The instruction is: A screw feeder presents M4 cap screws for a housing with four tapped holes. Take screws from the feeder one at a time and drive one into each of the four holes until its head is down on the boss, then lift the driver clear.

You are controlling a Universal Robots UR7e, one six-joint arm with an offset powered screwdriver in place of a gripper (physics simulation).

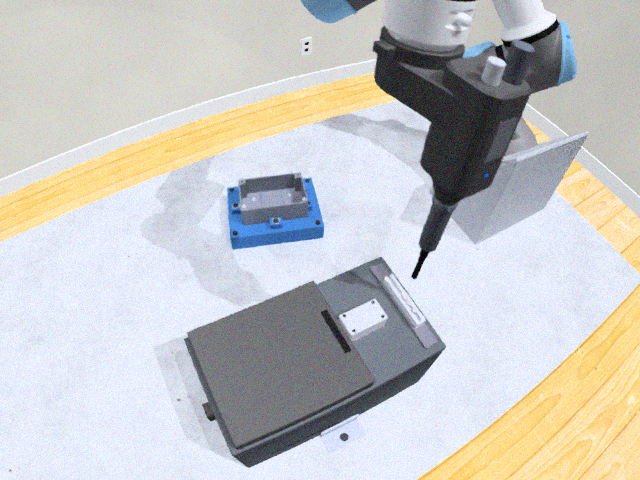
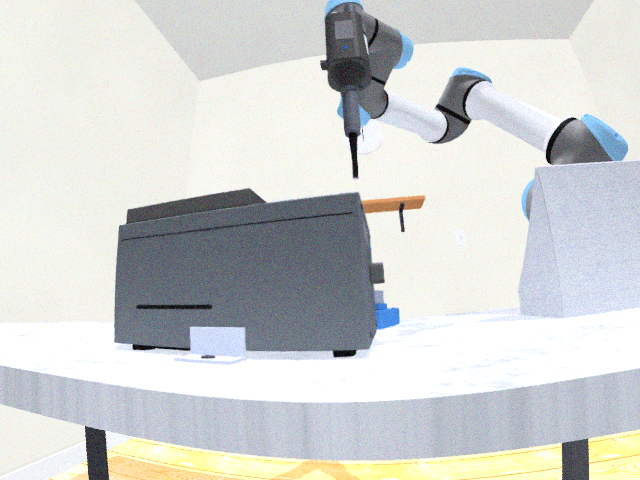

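My screwdriver (image 1: 414, 277) (image 2: 355, 177) is held in the air, its bit above and near the rail end of the dark grey screw feeder (image 1: 279, 361) (image 2: 242, 279). The bit touches nothing, and I see no screw on it, though the tip is small. The feeder's top bears a rail with pale strips (image 1: 404, 299) and a white block (image 1: 362, 316) with dark dots at its corners. The grey open-topped housing (image 1: 273, 212) sits in a blue fixture (image 1: 276, 238) (image 2: 387, 317) behind the feeder. Its corner bosses are too small to tell which hold screws.
A pale grey angled panel (image 1: 527, 191) (image 2: 594, 237) stands on the table at the right, beside the arm's base. A small clear bracket (image 1: 336, 441) (image 2: 217, 339) with a dark dot stands by the feeder's near side. A dark knob (image 1: 208, 411) sticks out at the feeder's left.
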